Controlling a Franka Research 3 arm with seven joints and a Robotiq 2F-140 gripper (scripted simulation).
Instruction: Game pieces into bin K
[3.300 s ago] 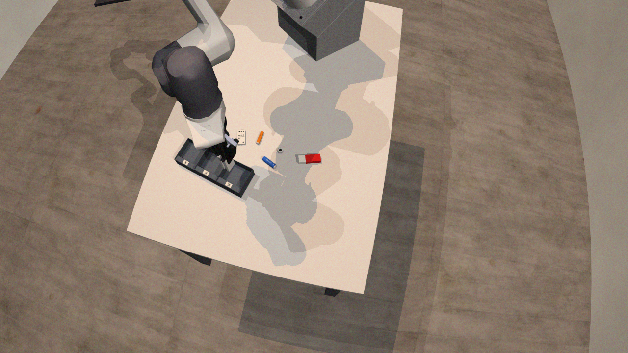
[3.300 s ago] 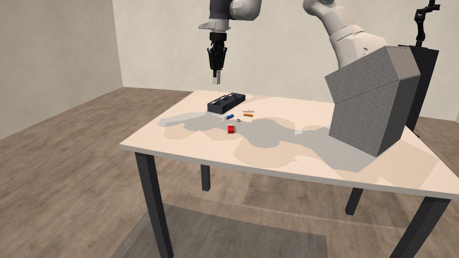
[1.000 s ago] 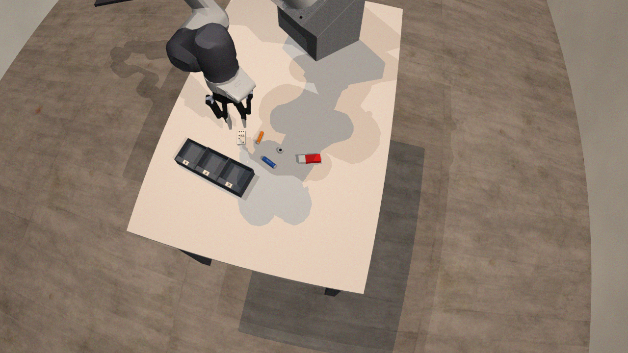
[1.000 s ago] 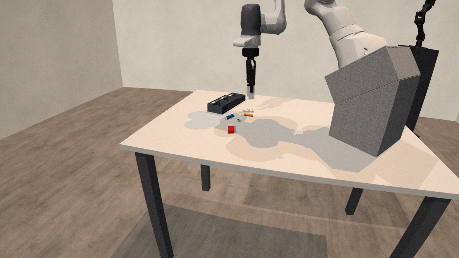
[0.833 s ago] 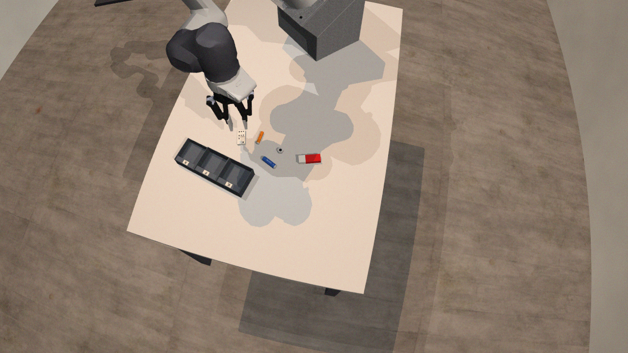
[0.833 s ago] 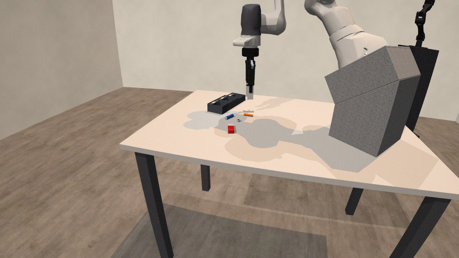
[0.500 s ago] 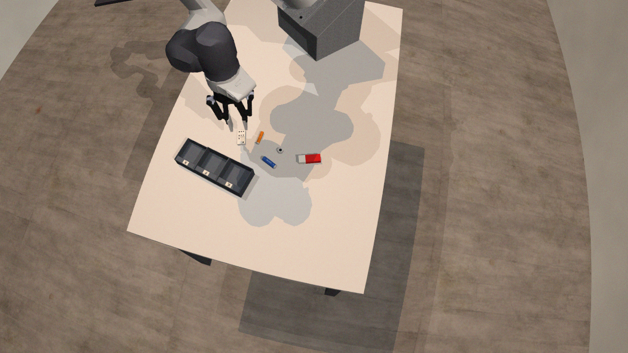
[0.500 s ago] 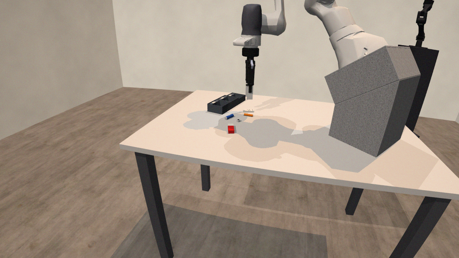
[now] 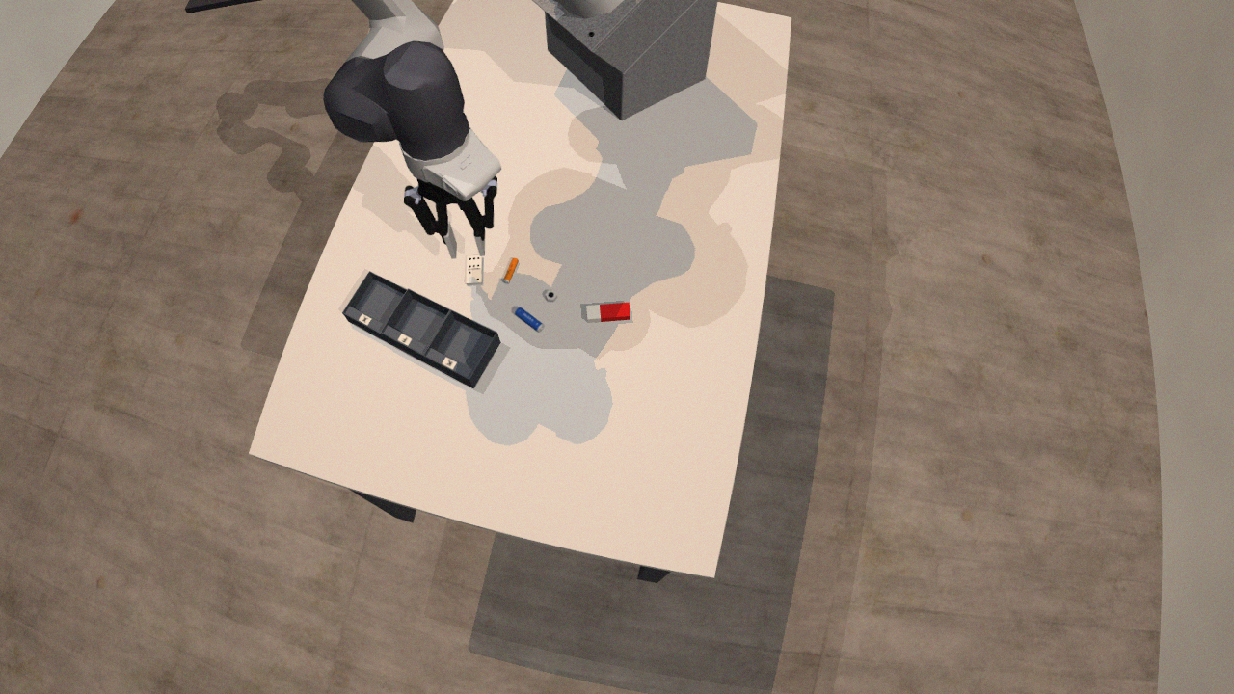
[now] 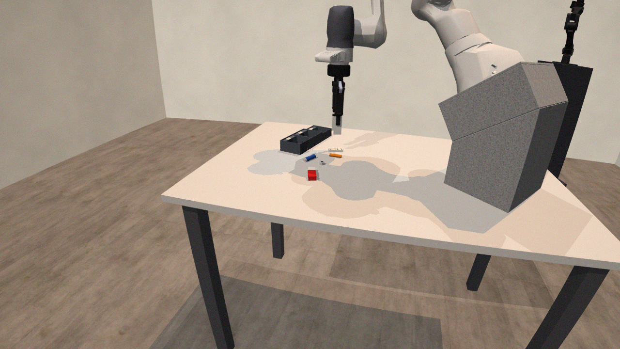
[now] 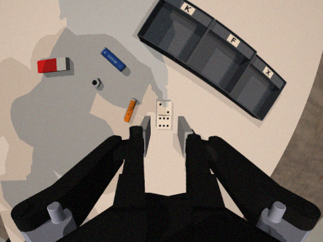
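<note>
My gripper is now 100 mm above the white domino. Also, from my hand: tray (110 mm ahead, 80 mm to the right, 80 mm below); then orange battery (100 mm below, 60 mm to the left); then blue battery (90 mm to the left, 90 mm below, 90 mm ahead).
</note>
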